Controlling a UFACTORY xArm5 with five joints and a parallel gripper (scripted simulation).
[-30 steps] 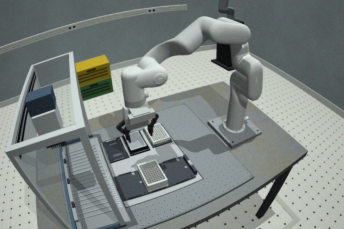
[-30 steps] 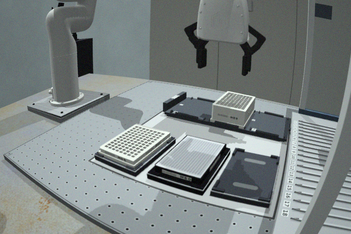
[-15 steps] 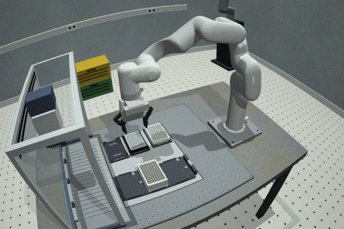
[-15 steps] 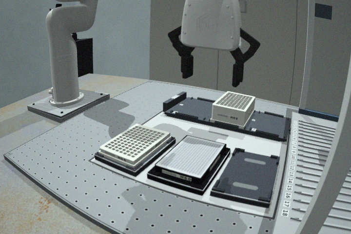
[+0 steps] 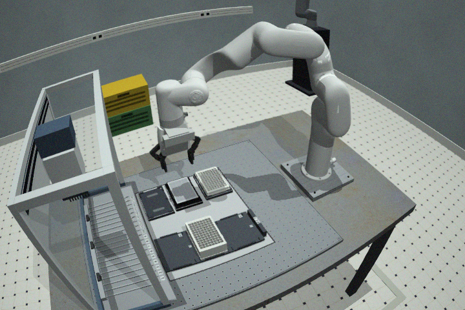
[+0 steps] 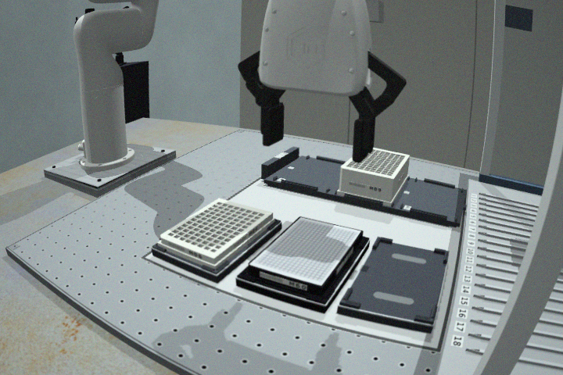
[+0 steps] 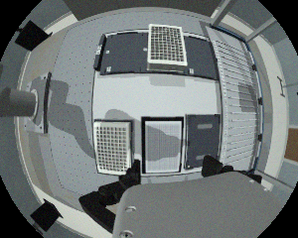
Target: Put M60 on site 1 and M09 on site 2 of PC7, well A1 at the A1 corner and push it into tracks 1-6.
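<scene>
Right now the plate nest S2 is 140 mm below my hand. The rest, counted from my hand: 96-well plate M06 (120 mm below, 120 mm behind); then plate carrier PC7 (240 mm to the left, 130 mm below, 30 mm ahead); then plate nest S3 (140 mm below, 110 mm ahead, 10 mm to the right).
</scene>
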